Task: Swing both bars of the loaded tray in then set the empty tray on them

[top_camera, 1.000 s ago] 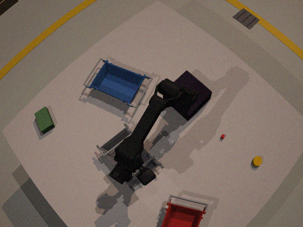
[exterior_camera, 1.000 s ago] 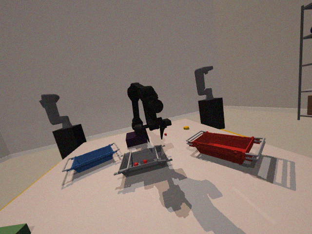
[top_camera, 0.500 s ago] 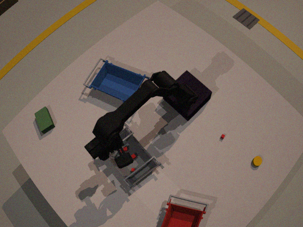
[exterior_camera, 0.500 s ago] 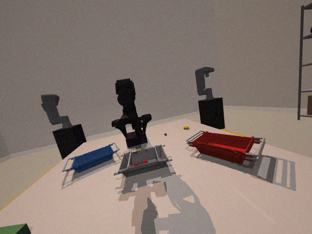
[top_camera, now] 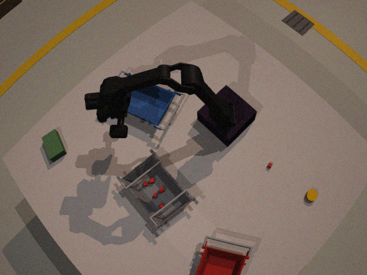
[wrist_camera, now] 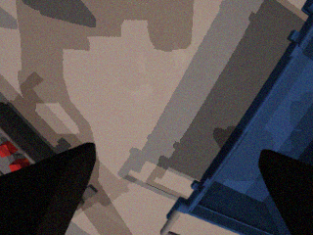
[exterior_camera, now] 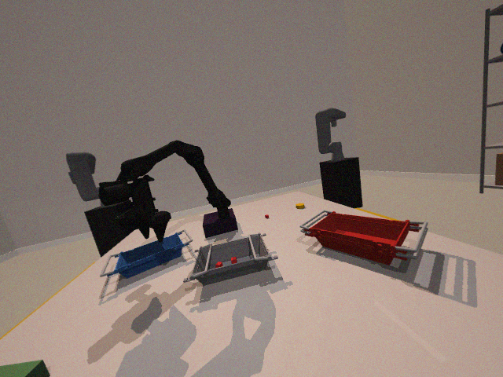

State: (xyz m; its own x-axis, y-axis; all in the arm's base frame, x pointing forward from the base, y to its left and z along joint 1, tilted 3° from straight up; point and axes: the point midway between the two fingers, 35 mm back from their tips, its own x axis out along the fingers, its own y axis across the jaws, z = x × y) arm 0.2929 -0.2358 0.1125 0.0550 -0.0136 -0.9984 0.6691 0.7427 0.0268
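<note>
My gripper tip is 130 mm past the blue tray, 90 mm above it and 80 mm to the left of it. Round my gripper tip: yellow disc (690 mm to the left, 370 mm behind, 130 mm below); green block (300 mm ahead, 200 mm to the right, 120 mm below).
</note>
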